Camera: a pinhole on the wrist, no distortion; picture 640 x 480 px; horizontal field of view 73.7 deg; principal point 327.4 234.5 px. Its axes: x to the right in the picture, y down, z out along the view. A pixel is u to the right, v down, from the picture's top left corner.
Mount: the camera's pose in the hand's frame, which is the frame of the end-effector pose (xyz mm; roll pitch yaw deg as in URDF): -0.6 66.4 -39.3 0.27 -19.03 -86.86
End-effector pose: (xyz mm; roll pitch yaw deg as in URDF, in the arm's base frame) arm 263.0 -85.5 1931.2 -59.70 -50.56 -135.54
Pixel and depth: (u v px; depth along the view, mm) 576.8 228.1 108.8
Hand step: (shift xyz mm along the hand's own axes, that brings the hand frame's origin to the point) -1.4 41.7 84.3
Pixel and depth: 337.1 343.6 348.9
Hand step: 80.9 177.4 293.5
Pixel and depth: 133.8 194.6 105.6
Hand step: -15.3 145.4 44.9
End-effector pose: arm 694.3 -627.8 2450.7 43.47 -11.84 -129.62
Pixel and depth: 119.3 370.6 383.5
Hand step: 103.1 374.5 262.8
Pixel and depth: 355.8 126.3 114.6
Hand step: -31.8 94.9 71.4
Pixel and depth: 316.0 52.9 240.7
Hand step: -108.6 145.0 185.7
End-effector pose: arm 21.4 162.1 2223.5 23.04 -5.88 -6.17
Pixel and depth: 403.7 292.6 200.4
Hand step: 24.0 99.3 161.9
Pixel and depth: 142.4 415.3 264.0
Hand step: 99.1 266.5 173.5
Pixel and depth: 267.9 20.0 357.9
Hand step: -190.8 219.8 282.0
